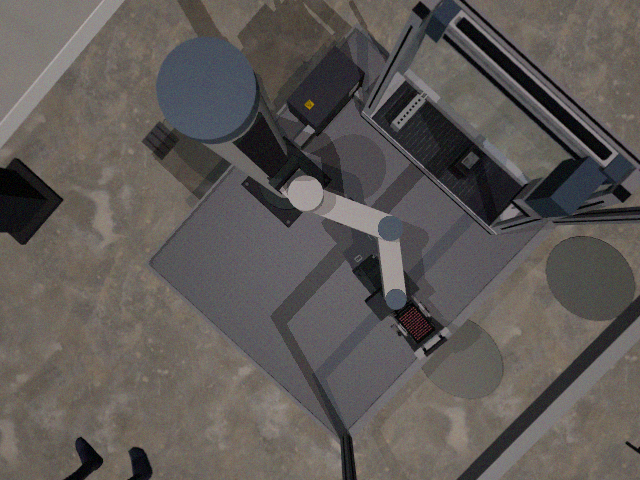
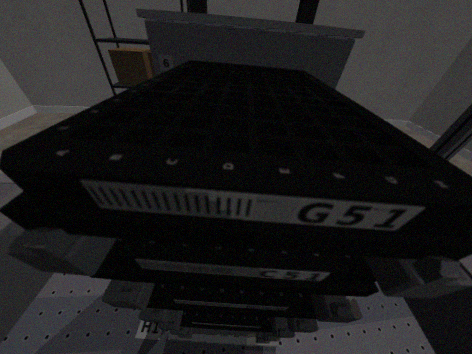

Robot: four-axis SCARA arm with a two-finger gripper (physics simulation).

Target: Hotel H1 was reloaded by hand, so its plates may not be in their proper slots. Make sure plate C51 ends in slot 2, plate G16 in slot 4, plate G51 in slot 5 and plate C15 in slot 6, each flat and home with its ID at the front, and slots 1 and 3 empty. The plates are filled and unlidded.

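Frame: origin at the arm's base, x right, y down, z ahead, level; metres.
Seen in the pictures: gripper, fingertip midpoint: (image 1: 417, 325).
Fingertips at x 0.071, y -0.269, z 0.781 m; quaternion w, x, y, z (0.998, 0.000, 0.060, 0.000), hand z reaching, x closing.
A point is followed by its place in that frame.
Hotel H1 (image 1: 438, 338) @(x 0.053, y -0.322, z 0.843 m) (image 2: 250, 45) @(x 0.078, y -0.308, z 0.824 m) stands at the bench edge, with a "6" on its back panel. Plate G51 (image 1: 415, 323) @(x 0.069, y -0.296, z 0.758 m) (image 2: 225, 200) is the top one, ID to the front. Plate C51 (image 2: 232, 271) @(x 0.060, y -0.265, z 0.698 m) is below it, ID to the front, close under G51; its wells are hidden. Two lower plates have a label (image 2: 230, 304) @(x 0.062, y -0.224, z 0.698 m) and another label (image 2: 225, 324) @(x 0.061, y -0.155, z 0.698 m) too dark to read. My gripper (image 2: 233, 280) is low at the hotel's front, shut on C51; its fingertips are hard to make out in the dark and are hidden under G51 from above.
The grey bench (image 1: 248, 273) @(x 0.435, y -0.013, z 0.154 m) carries the arm, a dark box (image 1: 328, 87) @(x -0.405, y -0.128, z -0.108 m) with a yellow label and a large framed enclosure (image 1: 439, 193) @(x -0.432, y -0.013, z 0.553 m) at the upper right. Hotel side supports (image 2: 65, 250) flank the plates. An orange box (image 2: 130, 67) sits on a rack behind.
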